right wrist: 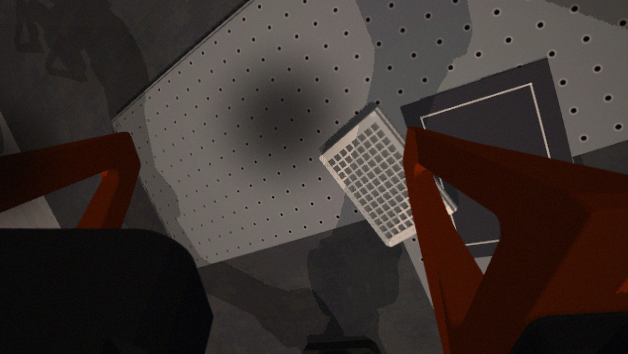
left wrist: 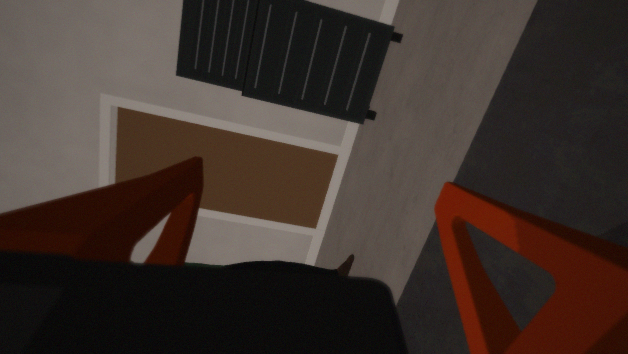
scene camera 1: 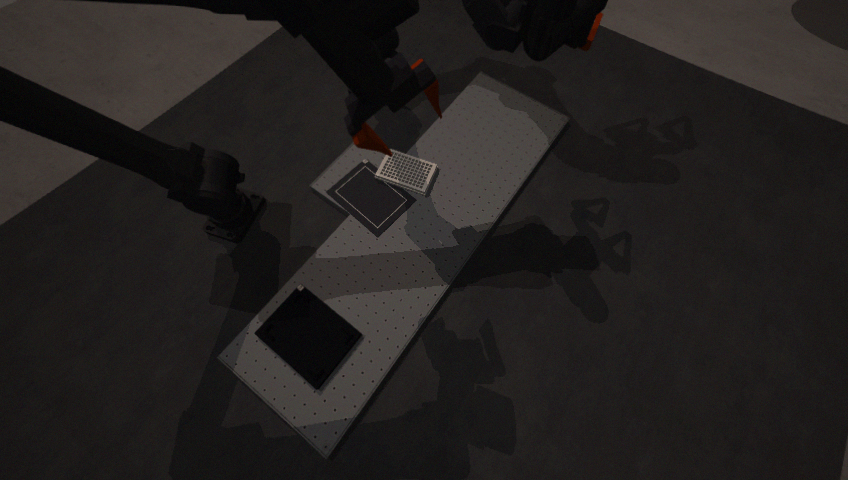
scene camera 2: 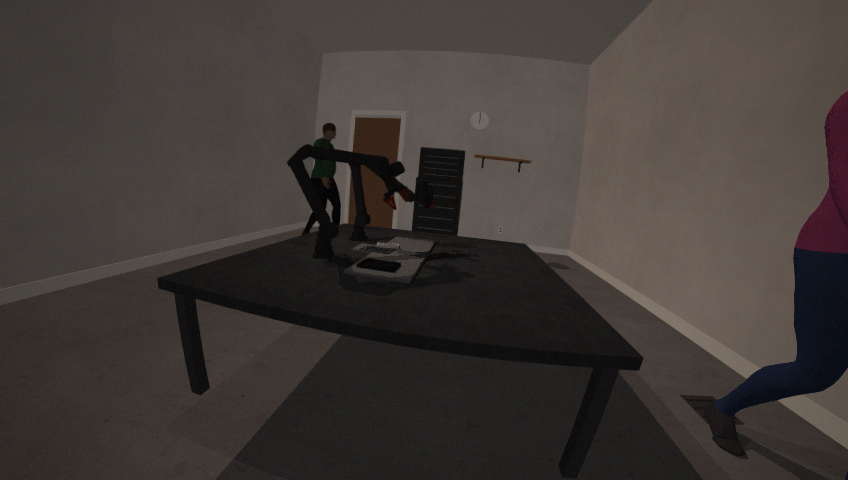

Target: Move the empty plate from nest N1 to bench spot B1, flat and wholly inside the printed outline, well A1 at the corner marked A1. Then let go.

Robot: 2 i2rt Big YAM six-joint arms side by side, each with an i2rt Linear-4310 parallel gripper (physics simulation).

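Frame: origin at the left arm's base, x ahead, y left, z up, level; centimetres.
Seen in the pictures: left gripper, between the fingertips: (left wrist: pixel 326 183) (scene camera 2: pixel 431 196); right gripper, between the fingertips: (right wrist: pixel 268 145) (scene camera 1: pixel 415 135) (scene camera 2: pixel 401 205); left arm's base, origin of its link: (scene camera 2: pixel 358 239); right arm's base, origin of its link: (scene camera 1: pixel 237 215) (scene camera 2: pixel 323 255).
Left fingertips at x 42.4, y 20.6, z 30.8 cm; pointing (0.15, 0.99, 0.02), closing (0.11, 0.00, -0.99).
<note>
Pixels of each thing's middle, then the offset from my left fingertips to it. "spot": a spot on its surface instead. Level surfaces: height alone.
- pale plate, middle of its body: (right wrist: pixel 384 181) (scene camera 1: pixel 406 171) (scene camera 2: pixel 387 245) dx -17.5, dy -37.5, dz -28.7 cm
- dark mat, height of its surface: dz -29.4 cm
- small pale tag, a spot on its surface: (scene camera 1: pixel 365 161) spot: dx -27.4, dy -41.1, dz -29.3 cm
- black nest, middle of its body: (scene camera 1: pixel 308 333) (scene camera 2: pixel 379 264) dx -9.4, dy -78.1, dz -28.7 cm
- perforated board, height of its surface: dz -29.5 cm
- dark table, height of its surface: dz -30.8 cm
The pale plate (scene camera 1: pixel 407 171) (scene camera 2: pixel 387 245) (right wrist: pixel 372 180) with a grid of wells lies outside most of the printed outline. It is turned relative to spot B1, the dark mat (scene camera 1: pixel 371 199) (right wrist: pixel 490 120), and overlaps its upper right edge in scene camera 1. Its well A1 cannot be made out. A small pale tag (scene camera 1: pixel 365 161) marks the mat's top corner. The black nest (scene camera 1: pixel 308 337) (scene camera 2: pixel 379 265) holds no plate. My right gripper (scene camera 1: pixel 415 136) (right wrist: pixel 268 145) is open and empty above the plate; one finger hides part of it in the right wrist view. My left gripper (left wrist: pixel 326 183) is open and empty, away from the plate.
The perforated board (scene camera 1: pixel 505 142) (right wrist: pixel 240 165) carries the mat and nest on the dark table (scene camera 2: pixel 476 309). The right arm's base (scene camera 1: pixel 232 217) stands left of the board in scene camera 1. A person in green (scene camera 2: pixel 324 160) and one in magenta (scene camera 2: pixel 824 220) are in the room.
</note>
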